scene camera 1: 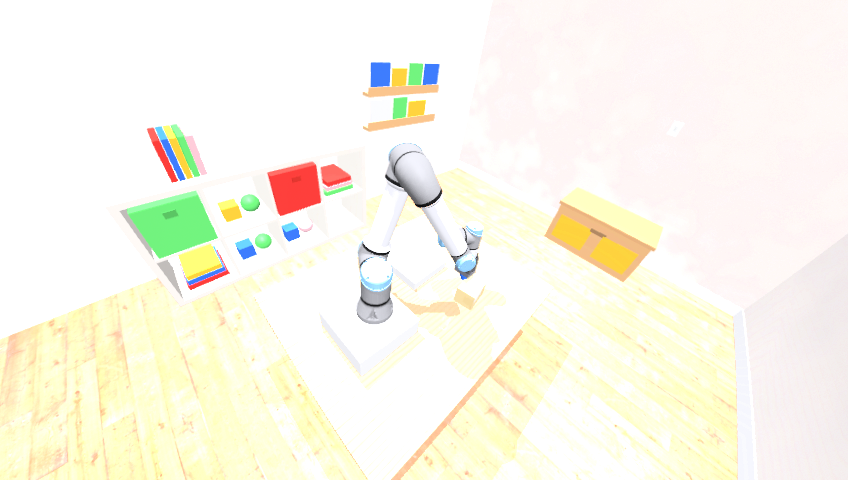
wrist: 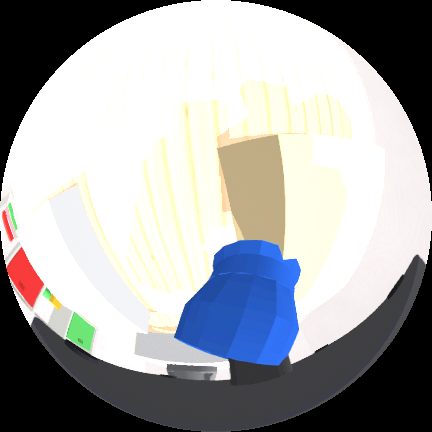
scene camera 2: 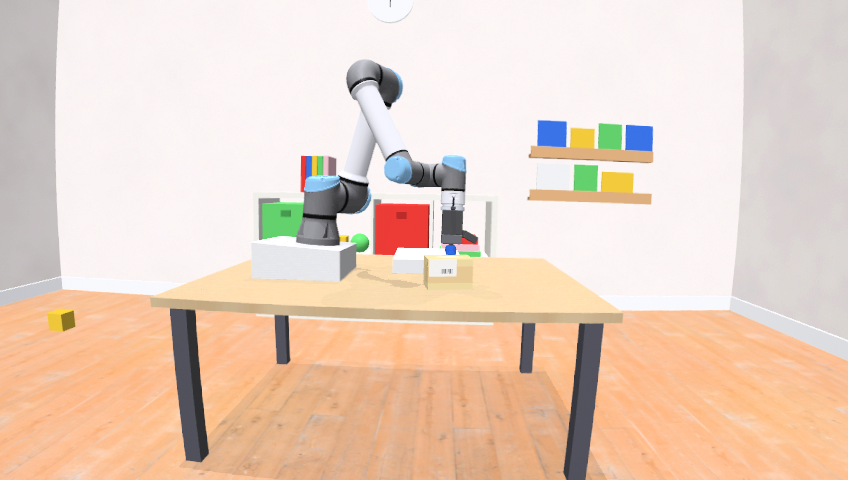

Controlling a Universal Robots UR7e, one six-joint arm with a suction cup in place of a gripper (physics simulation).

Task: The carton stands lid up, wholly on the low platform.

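Places are measured from the arm's base along level axes (x ahead, y left, z up), in centimetres.
Where they show: hand, tool point: (scene camera 1: 462, 278) (wrist: 236, 265); arm's base, link origin: (scene camera 1: 374, 309) (wrist: 191, 366) (scene camera 2: 317, 243).
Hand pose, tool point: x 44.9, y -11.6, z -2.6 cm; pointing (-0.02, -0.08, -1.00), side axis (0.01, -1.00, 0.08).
Things, the pixels of their centre, and the offset from my tool point. Level surfaces: height alone.
- tan carton, body centre: (wrist: 303, 227) (scene camera 2: 447, 271) (scene camera 1: 470, 290) dx -0.8, dy -6.3, dz -2.9 cm
- table, surface height: dz -7.4 cm
- low white platform, body centre: (wrist: 59, 273) (scene camera 2: 427, 259) (scene camera 1: 409, 258) dx -8.0, dy +30.1, dz -5.0 cm
The tan carton (scene camera 2: 449, 271) (scene camera 1: 472, 295) (wrist: 252, 193) stands upright on the table (scene camera 2: 543, 294), with a white label on its front side. It is on the table top just in front of the low white platform (scene camera 2: 408, 259) (scene camera 1: 416, 269), not on it. My blue suction cup (scene camera 2: 450, 250) (scene camera 1: 465, 273) (wrist: 257, 255) points straight down and presses on the carton's top face near one edge. In the wrist view the carton's brown side and pale top show just beyond the cup.
The arm's white base block (scene camera 2: 300, 260) (scene camera 1: 373, 341) stands on the table's left part. Behind the table is a shelf unit with a red box (scene camera 2: 402, 227) and a green box (scene camera 2: 279, 219). Wall shelves (scene camera 2: 590, 153) hang at the right. A yellow cabinet (scene camera 1: 602, 232) stands on the floor.
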